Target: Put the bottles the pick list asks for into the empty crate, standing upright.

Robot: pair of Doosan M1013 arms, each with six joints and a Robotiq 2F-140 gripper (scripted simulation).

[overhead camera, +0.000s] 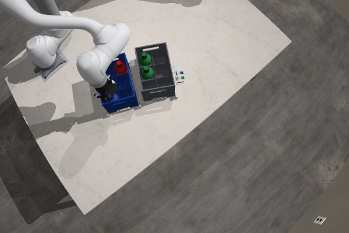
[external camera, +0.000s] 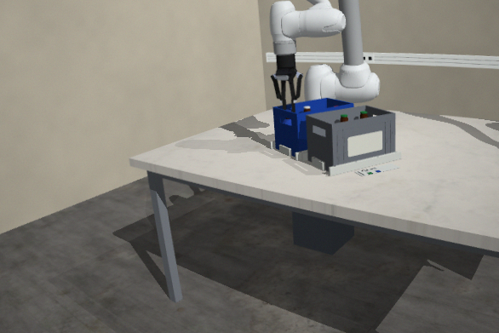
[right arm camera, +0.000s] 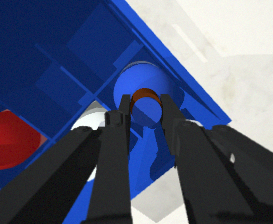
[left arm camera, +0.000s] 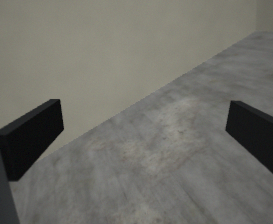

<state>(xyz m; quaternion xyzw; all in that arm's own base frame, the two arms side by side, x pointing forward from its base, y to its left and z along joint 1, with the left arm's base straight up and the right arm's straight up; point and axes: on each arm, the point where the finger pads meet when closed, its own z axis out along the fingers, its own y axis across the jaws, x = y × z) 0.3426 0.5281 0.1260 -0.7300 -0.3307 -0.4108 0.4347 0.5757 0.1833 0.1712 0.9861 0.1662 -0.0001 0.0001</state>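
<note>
The blue bottle is 80 mm below my right hand. From my right hand the other things lie so: white bottle: 80 mm below, 80 mm behind, 40 mm to the left; then blue crate: 90 mm below, 80 mm to the left, 60 mm behind; then red bottle: 160 mm to the left, 120 mm behind, 80 mm below.
</note>
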